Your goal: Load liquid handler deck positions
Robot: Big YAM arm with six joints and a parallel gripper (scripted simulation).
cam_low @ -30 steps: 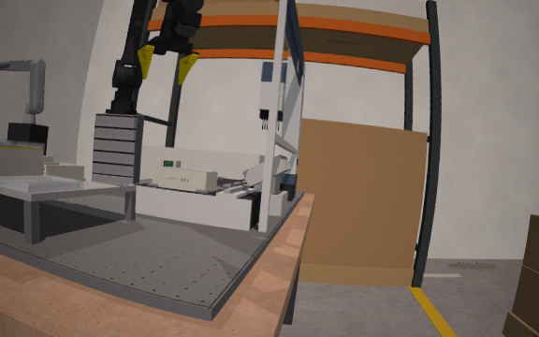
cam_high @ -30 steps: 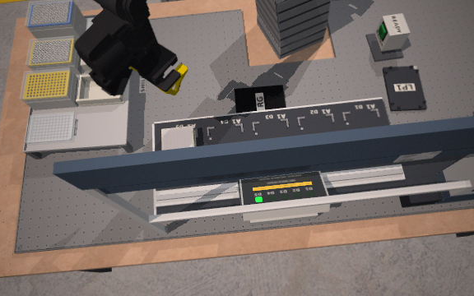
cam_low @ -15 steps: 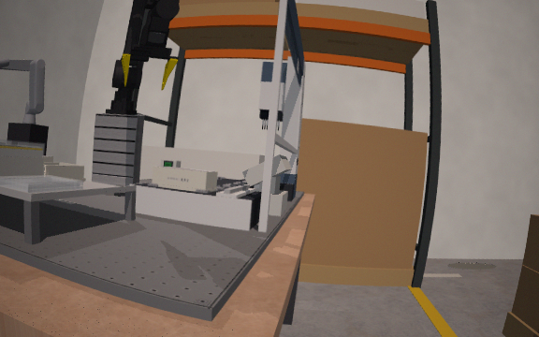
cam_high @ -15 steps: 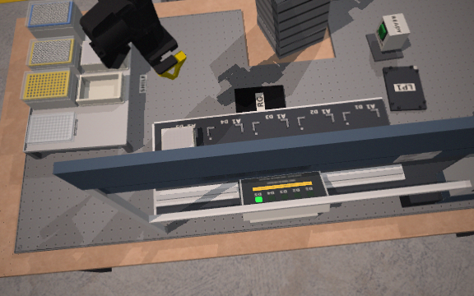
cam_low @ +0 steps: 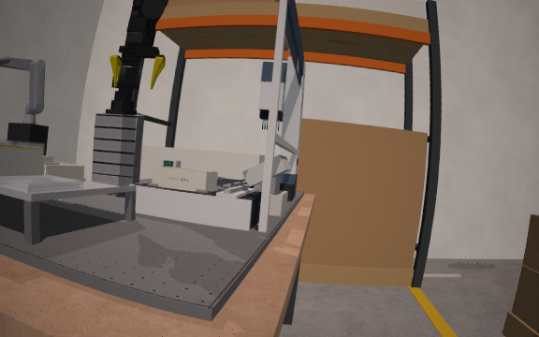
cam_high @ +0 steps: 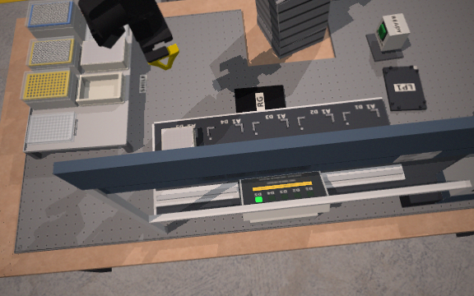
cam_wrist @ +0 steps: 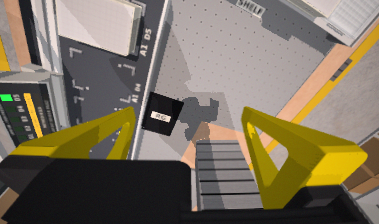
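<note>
Right now the clear plate lid is 290 mm behind my hand, 220 mm below it and 170 mm to the right of it. Round my hand: reservoir: 220 mm below, 210 mm to the right, 80 mm behind; black regrip nest RG: 290 mm below, 230 mm to the left, 40 mm ahead; shelf label: 290 mm below, 120 mm behind, 100 mm to the right.
</note>
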